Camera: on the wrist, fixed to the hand. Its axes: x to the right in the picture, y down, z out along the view.
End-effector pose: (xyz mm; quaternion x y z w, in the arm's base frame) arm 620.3 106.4 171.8 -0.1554 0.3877 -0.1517 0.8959
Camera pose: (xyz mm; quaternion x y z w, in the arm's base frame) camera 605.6 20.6 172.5 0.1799 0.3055 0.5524 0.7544
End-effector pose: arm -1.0 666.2 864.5 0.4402 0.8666 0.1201 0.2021
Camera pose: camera -81.9 637.8 849.3 0.9429 0.2582 0.1793 0.1098
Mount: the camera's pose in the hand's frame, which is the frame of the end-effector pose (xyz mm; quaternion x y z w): 23.6 -80.2 -24.2 0.0179 -0.0773 0.7265 0.6825
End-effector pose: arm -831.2 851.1 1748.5 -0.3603 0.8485 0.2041 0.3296
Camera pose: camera -793.7 773.0 1740.0 0.3922 0.8190 0.3914 0.1487
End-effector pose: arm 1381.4 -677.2 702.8 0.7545 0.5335 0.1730 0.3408
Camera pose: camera 1319.9 -631.5 661.5 0.9221 -0.2073 0.2978 0.1347
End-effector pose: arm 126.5 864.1 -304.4 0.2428 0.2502 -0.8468 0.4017
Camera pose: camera 54.1 910.2 -318.8 0.2892 -0.0518 -0.3094 0.9044
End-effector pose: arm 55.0 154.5 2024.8 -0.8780 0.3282 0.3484 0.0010
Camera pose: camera 128.9 198.3 2010.5 0.3339 -0.8681 -0.3005 0.2114
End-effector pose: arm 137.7 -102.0 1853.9 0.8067 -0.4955 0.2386 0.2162
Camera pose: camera 215.3 -70.9 1878.2 -0.2129 0.9368 -0.2664 0.0785
